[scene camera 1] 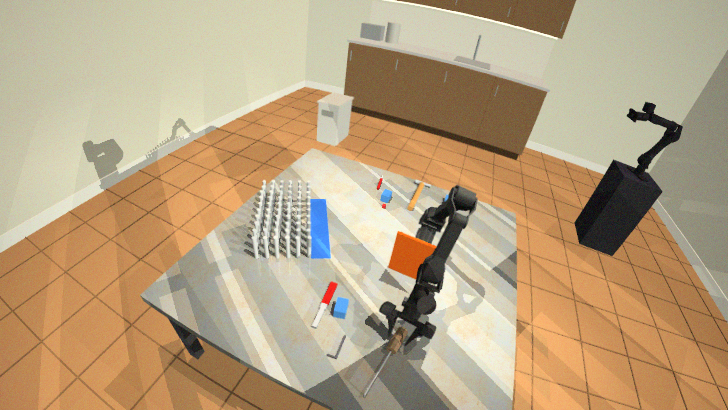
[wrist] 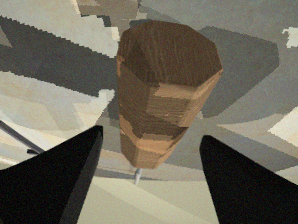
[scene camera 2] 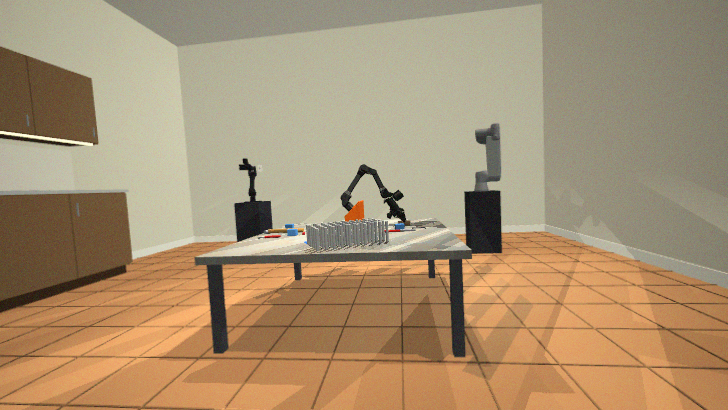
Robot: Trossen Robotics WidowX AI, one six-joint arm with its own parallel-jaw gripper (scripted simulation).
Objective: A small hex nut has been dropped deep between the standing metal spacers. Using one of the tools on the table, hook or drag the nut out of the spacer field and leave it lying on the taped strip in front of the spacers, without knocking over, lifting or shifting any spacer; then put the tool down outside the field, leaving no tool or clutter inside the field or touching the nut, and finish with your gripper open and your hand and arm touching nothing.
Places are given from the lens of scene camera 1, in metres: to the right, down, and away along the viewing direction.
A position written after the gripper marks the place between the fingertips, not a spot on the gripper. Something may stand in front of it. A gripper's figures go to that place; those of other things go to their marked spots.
gripper [scene camera 1: 396,341]: 0.11, 0.44, 0.95
blue taped strip [scene camera 1: 318,213]: -0.21, 0.04, 1.45
